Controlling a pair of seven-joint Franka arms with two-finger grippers.
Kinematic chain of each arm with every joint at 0, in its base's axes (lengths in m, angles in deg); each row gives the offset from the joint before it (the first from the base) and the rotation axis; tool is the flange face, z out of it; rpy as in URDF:
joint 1: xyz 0 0 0.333 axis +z
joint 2: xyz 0 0 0 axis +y
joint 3: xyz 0 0 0.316 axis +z
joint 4: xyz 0.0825 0 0 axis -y
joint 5: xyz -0.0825 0 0.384 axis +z
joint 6: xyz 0 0 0 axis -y
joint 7: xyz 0.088 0 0 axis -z
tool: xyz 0 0 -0.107 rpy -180 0 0
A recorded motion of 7 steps. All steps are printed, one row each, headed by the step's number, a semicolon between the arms.
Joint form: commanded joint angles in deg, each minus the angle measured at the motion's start. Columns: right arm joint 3, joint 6, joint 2, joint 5, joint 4, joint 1, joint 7; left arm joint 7, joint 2, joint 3, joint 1, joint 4, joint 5, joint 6.
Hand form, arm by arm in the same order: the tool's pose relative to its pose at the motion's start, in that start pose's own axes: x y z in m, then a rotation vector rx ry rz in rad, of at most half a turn. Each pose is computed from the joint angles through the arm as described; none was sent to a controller.
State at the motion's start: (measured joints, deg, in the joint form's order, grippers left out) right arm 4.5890 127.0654 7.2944 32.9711 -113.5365 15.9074 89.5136; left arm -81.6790 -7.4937 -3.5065 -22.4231 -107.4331 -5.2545 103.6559
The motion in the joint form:
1: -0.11 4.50 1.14 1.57 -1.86 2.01 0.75; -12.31 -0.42 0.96 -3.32 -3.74 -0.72 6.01
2: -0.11 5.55 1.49 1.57 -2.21 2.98 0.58; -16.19 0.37 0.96 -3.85 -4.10 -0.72 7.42
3: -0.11 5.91 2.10 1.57 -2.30 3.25 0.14; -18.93 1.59 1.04 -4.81 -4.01 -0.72 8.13
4: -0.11 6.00 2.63 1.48 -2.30 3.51 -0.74; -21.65 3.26 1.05 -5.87 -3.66 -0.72 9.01
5: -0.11 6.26 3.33 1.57 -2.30 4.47 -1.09; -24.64 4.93 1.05 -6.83 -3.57 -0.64 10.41
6: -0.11 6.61 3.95 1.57 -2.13 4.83 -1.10; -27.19 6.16 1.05 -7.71 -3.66 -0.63 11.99
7: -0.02 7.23 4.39 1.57 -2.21 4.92 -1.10; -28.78 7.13 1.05 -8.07 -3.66 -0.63 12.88
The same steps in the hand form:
1: -0.0024 0.0050 0.0244 0.0189 -0.0049 0.0243; -0.0194 0.0029 0.0195 -0.0443 -0.0142 -0.1830
2: -0.0072 0.0081 0.0327 0.0189 -0.0012 0.0118; -0.0229 0.0072 0.0281 -0.0476 -0.0165 -0.2435
3: -0.0062 0.0085 0.0395 0.0127 0.0026 0.0053; -0.0297 0.0127 0.0385 -0.0385 -0.0191 -0.2780
4: -0.0059 0.0091 0.0455 0.0043 0.0065 -0.0110; -0.0379 0.0201 0.0511 -0.0288 -0.0213 -0.3094
5: -0.0107 0.0123 0.0559 -0.0094 0.0087 -0.0254; -0.0453 0.0272 0.0652 -0.0237 -0.0218 -0.3471
6: -0.0117 0.0122 0.0616 -0.0129 0.0108 -0.0276; -0.0525 0.0327 0.0763 -0.0264 -0.0239 -0.3785
7: -0.0107 0.0120 0.0661 -0.0113 0.0135 -0.0264; -0.0551 0.0363 0.0848 -0.0241 -0.0245 -0.4016

